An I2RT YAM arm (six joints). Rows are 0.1 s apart.
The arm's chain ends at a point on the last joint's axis. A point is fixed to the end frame.
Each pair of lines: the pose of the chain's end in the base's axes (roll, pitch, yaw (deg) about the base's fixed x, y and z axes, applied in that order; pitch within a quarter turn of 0, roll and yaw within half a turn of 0; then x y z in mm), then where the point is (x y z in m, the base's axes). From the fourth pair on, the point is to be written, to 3 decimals.
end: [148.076 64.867 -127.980 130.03 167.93 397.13]
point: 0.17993 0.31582 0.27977
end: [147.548 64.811 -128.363 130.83 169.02 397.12]
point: 0.18005 0.31718 0.27982
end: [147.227 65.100 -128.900 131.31 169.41 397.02]
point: 0.18132 0.31800 0.28059
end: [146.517 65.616 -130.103 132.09 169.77 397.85]
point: 0.184 0.319 0.283
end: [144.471 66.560 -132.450 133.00 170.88 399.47]
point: 0.186 0.322 0.288
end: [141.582 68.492 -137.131 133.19 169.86 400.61]
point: 0.193 0.323 0.295
